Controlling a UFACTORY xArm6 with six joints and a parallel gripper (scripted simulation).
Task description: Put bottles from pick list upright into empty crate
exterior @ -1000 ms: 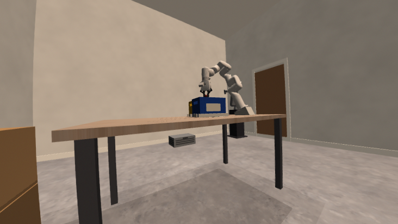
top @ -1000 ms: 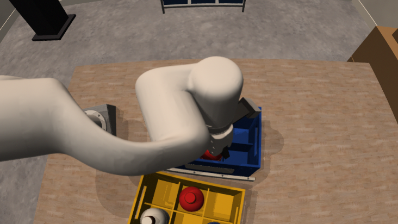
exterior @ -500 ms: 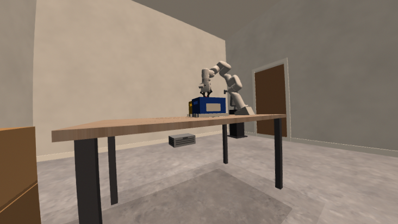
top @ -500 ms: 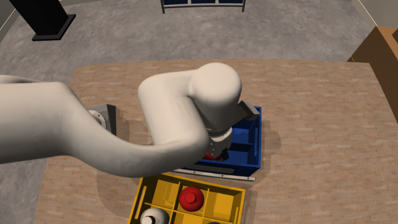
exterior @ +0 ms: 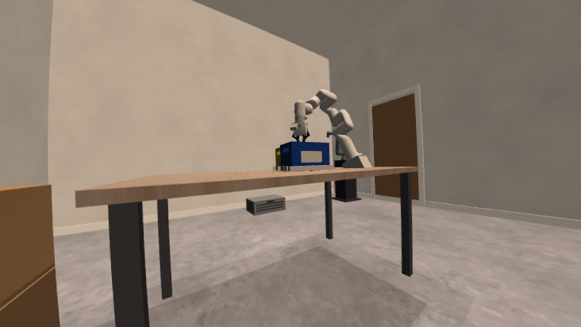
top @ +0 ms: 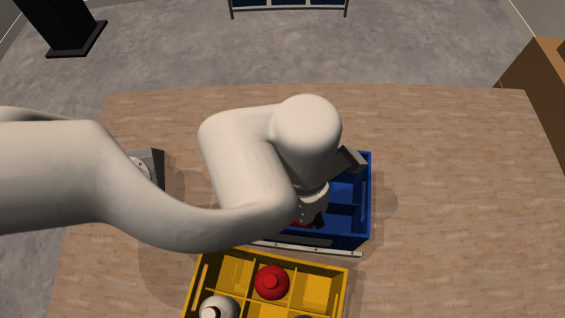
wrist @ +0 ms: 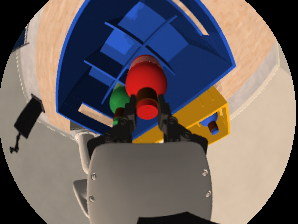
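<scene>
Right now my hand is 7 cm above the red bottle. The rest, counted from my hand: yellow crate 19 cm to the right, 10 cm below, 5 cm behind; green-capped bottle 10 cm below, 8 cm behind; blue crate 10 cm below, 5 cm to the left.
</scene>
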